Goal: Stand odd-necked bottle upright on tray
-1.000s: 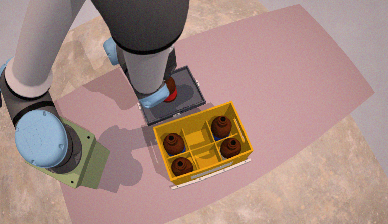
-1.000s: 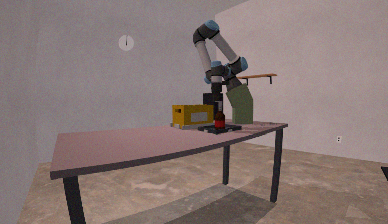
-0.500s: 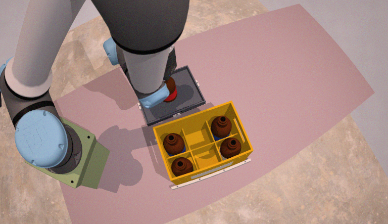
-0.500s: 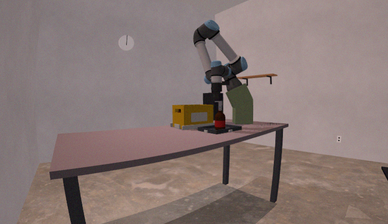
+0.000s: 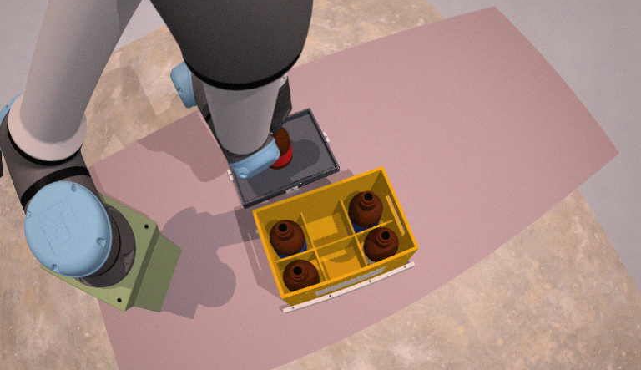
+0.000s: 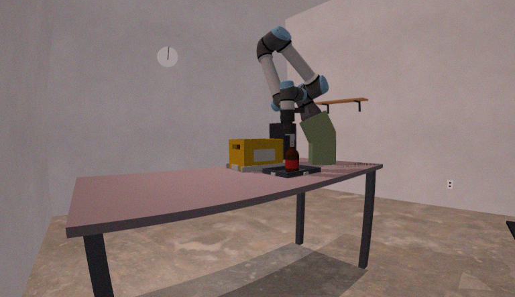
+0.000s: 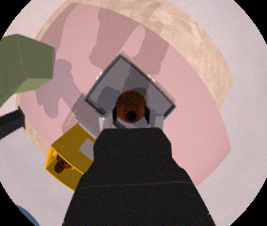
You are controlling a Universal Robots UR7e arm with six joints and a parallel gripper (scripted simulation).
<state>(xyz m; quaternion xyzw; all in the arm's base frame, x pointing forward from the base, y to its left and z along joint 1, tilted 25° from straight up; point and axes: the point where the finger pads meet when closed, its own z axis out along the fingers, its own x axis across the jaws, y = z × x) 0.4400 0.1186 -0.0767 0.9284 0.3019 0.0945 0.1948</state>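
Right now the dark tray is 15 cm below my hand. From my hand the other things lie so: glass bottle 7 cm ahead, 34 cm to the right, 7 cm below; then crate 1 cm behind, 28 cm to the right, 7 cm below.
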